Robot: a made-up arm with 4 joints.
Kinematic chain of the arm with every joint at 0, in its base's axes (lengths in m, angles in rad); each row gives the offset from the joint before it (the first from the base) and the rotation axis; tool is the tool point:
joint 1: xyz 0 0 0.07 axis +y
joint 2: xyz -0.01 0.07 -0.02 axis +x
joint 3: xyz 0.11 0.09 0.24 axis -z
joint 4: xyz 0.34 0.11 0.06 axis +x
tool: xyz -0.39 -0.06 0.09
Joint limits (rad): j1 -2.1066..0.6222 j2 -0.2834..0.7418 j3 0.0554..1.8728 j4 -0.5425..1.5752
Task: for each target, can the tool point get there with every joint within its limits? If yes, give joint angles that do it. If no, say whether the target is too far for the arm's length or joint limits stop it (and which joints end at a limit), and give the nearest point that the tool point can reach.
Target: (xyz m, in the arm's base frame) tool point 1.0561 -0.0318 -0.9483
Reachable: no: too far | nearest point 0.3805 -0.1272 0.2312 | short by 1.363 m
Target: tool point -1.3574 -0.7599 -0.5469
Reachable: no: too far | nearest point -0.4228 -0.0552 -0.0382 | short by 1.276 m
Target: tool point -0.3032 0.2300 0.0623
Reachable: yes | joints -1.8900 -0.0676 1.2503 0.7933
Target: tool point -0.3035 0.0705 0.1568
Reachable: yes | joints -1.4593 0.3239 0.2689 0.8542
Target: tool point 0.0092 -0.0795 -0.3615
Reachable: no: joint limits stop it (at a limit: joint 1, joint 2, joint 3) | nearest point -0.2439 -0.0509 -0.0164 | short by 0.429 m
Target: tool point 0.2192 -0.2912 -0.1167
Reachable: no: joint limits stop it (at a limit: joint 1, joint 2, joint 3, joint 4) | nearest point 0.3805 -0.1272 0.2312 | short by 0.417 m
